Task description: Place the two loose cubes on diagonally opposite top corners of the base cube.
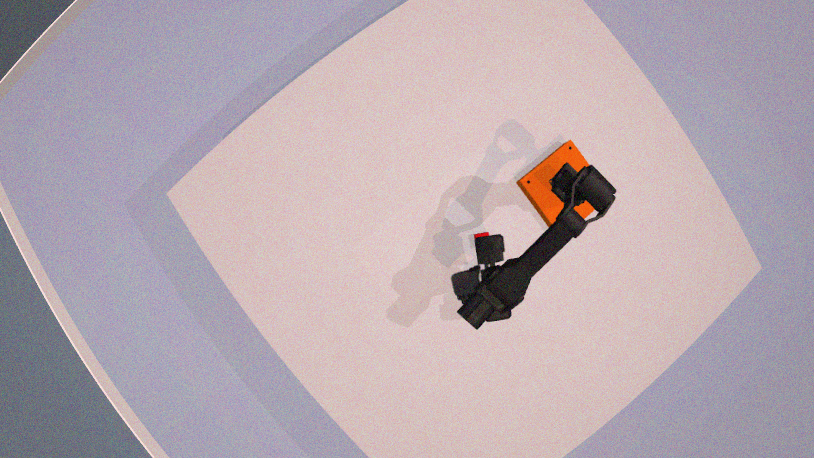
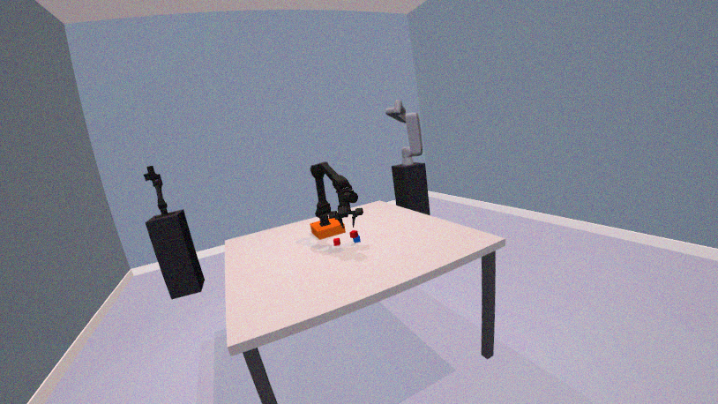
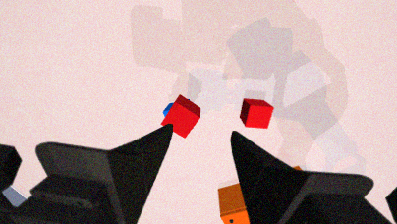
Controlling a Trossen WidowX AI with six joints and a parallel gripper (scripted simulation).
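My gripper tip is now 8 cm above the blue cube, 4 cm to the right of it and 1 cm past it.
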